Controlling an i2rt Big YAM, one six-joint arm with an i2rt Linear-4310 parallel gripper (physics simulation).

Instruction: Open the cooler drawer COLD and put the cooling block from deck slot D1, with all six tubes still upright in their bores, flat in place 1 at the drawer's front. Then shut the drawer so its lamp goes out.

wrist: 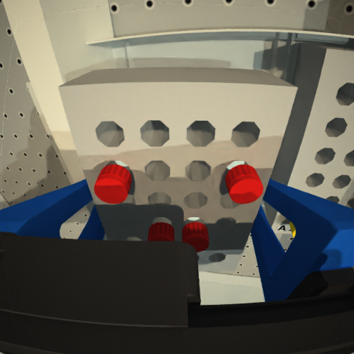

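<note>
The pale grey cooling block (180, 105), with rows of round bores, fills the middle of the wrist view. My gripper (177, 177) is shut on it, one blue finger on each side. Several red-capped tubes show in its bores: one at the left (113, 185), one at the right (244, 185) and two nearer ones (161, 231) (195, 236). The caps look upright relative to the block. The gripper's dark body covers the near part, so not all six tubes can be seen. Behind and below the block is a pale, walled structure with a thin rim (220, 34), which looks like the open drawer.
Another pale part with bores (330, 150) stands at the right, close to the right finger. A pale wall or rail runs along the left. Perforated deck (25, 145) shows at the far left. A letter A label and a yellow bit show through the right finger.
</note>
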